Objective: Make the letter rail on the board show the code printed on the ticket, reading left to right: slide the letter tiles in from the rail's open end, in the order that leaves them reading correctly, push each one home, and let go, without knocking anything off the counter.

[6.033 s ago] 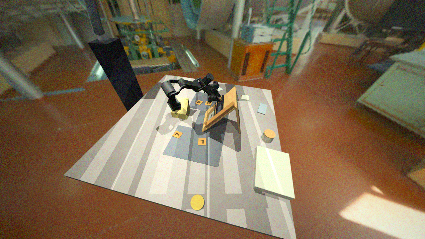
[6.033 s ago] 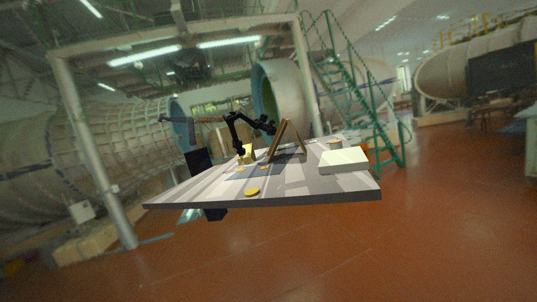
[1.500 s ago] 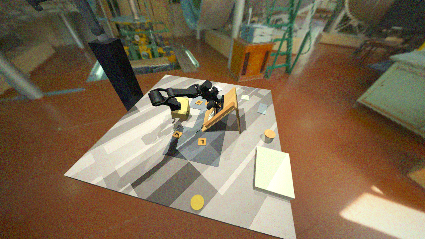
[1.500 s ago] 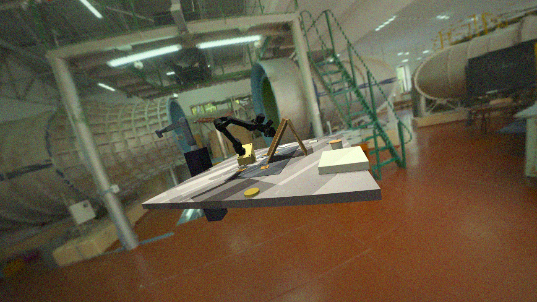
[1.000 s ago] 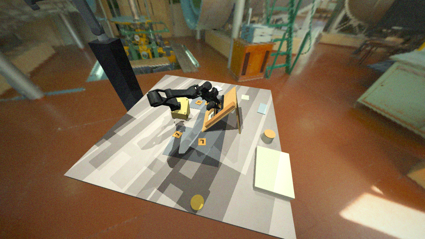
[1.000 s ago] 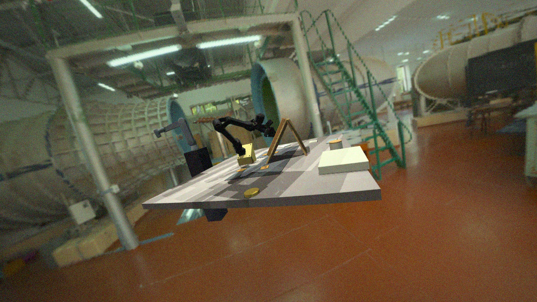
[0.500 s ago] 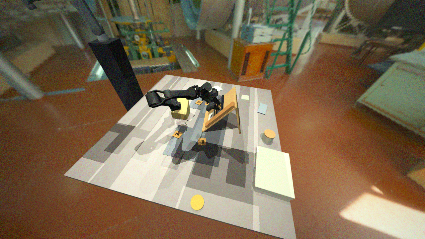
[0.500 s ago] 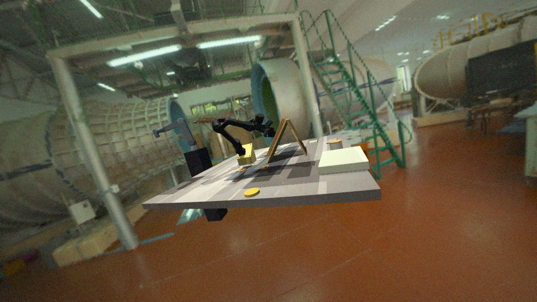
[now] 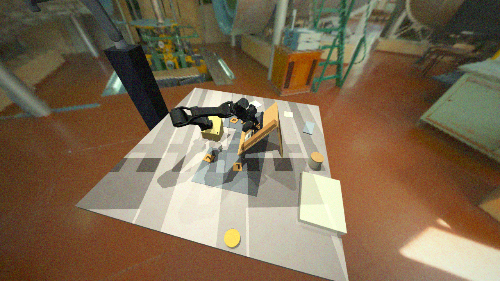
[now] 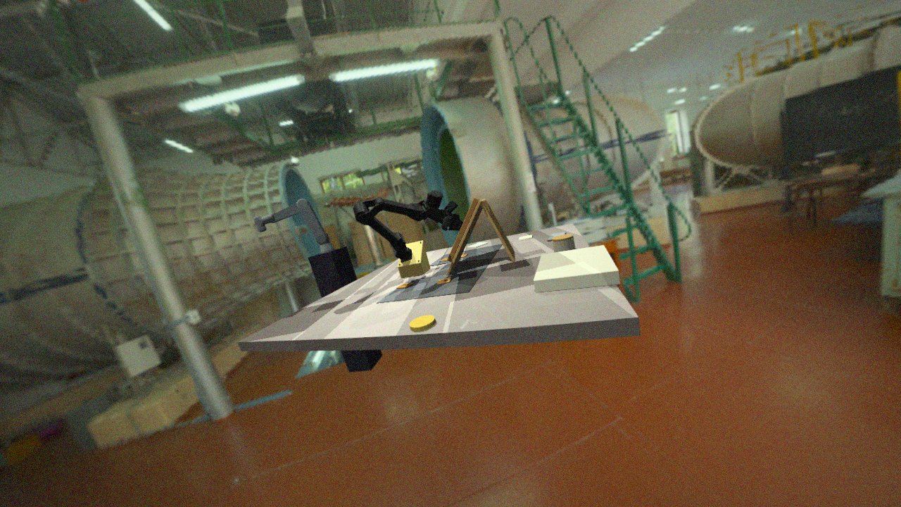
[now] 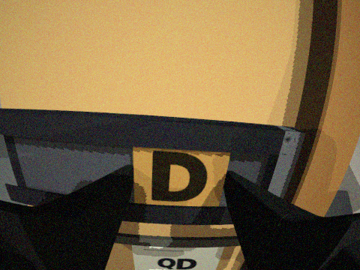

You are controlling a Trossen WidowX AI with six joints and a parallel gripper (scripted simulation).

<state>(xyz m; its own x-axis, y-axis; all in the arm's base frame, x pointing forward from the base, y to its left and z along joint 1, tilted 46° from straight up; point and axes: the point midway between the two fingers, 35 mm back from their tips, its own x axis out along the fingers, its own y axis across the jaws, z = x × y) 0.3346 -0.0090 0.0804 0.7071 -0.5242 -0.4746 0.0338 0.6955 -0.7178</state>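
My gripper tip is 60 mm past the white ticket and 90 mm above it. The rest, counted from my gripper tip: mat 150 mm behind, 30 mm to the left, 170 mm below; cream block 350 mm ahead, 370 mm to the right, 150 mm below; yellow disc 90 mm behind, 580 mm to the right, 160 mm below.
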